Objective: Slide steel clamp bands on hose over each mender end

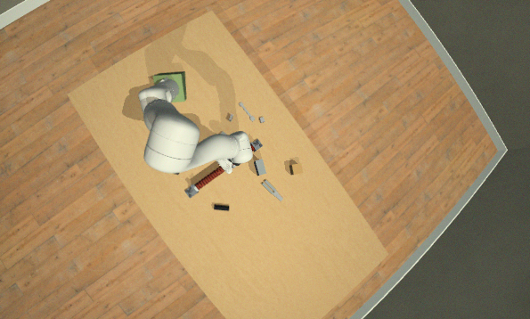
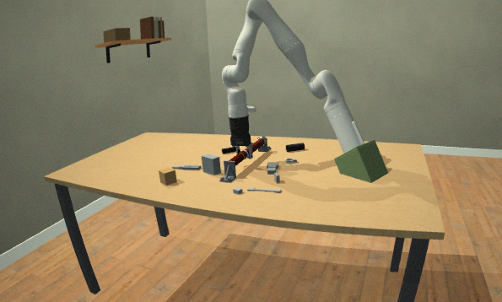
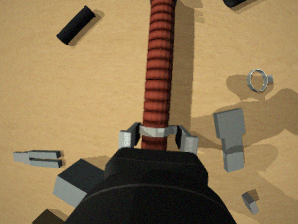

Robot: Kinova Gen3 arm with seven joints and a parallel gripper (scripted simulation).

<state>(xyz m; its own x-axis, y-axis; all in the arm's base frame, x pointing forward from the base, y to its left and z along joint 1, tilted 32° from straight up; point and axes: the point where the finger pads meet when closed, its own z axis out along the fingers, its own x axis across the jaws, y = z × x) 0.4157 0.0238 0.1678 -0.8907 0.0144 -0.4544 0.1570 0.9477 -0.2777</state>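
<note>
The grey block is 12 cm ahead of my hand, 8 cm to the left of it and 2 cm below it. The rest, counted from my hand: wrench (13 cm behind, 24 cm to the left, 5 cm below); then wooden cube (26 cm ahead, 20 cm to the left, 3 cm below).
</note>
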